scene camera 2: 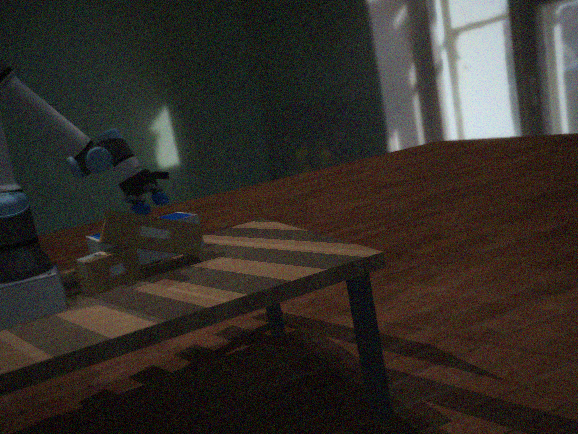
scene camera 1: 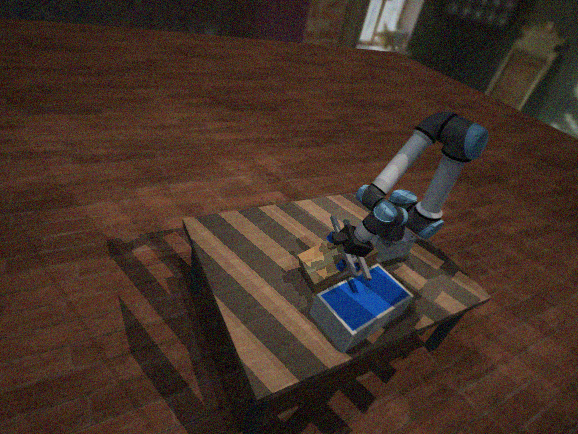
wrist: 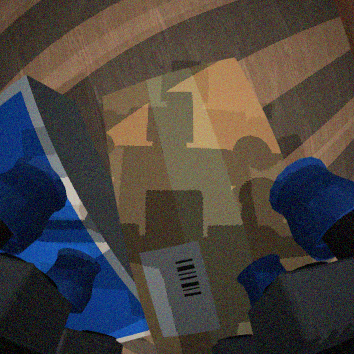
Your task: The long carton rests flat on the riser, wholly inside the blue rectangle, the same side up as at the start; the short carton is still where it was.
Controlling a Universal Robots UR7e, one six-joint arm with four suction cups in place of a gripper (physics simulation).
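Frame: origin at the arm's base, x left, y ahead, z down, level; millimetres.
Where they show: hand, tool point: [scene camera 2: 154, 208] [scene camera 1: 341, 254] [wrist: 166, 238]; arm's base, link origin: [scene camera 2: 23, 274] [scene camera 1: 388, 231].
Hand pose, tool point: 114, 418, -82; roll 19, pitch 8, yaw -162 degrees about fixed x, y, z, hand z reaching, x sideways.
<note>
Things, the pixels of their centre, and the offset from my tool point, as dx, dy, dz. Level surfaces: height alone.
- long carton, body centre: [wrist: 207, 216] [scene camera 2: 151, 234] [scene camera 1: 337, 258] -41, -35, +75
- riser, body centre: [wrist: 57, 236] [scene camera 2: 145, 241] [scene camera 1: 361, 304] +171, -25, +130
- blue rectangle, body centre: [wrist: 34, 260] [scene camera 2: 141, 225] [scene camera 1: 366, 295] +171, -25, +70
- short carton, body centre: [scene camera 2: 108, 268] -79, -194, +140
- striped table, surface height: dz +190
The long carton [scene camera 1: 316, 264] [scene camera 2: 175, 243] [wrist: 200, 170] is brown with a grey barcode label. It lies beside the riser [scene camera 1: 332, 322] [wrist: 75, 125], off the blue rectangle [scene camera 1: 345, 306] [scene camera 2: 176, 216] [wrist: 95, 311]. In scene camera 2 it looks tilted, its left end raised at the short carton [scene camera 2: 95, 274] and its other end low near the table. The short carton cannot be made out in scene camera 1. My gripper [scene camera 1: 344, 251] [scene camera 2: 150, 201] [wrist: 170, 240] is open, its suction off. Its four blue cups hang above the long carton and the riser's edge, apart from the carton.
The striped table [scene camera 1: 260, 300] [scene camera 2: 280, 270] bears the riser, both cartons and the arm's base [scene camera 1: 395, 248] [scene camera 2: 35, 297]. The base stands close to the short carton. The riser stands near one table edge. Shadows of the arm fall across the long carton and the riser.
</note>
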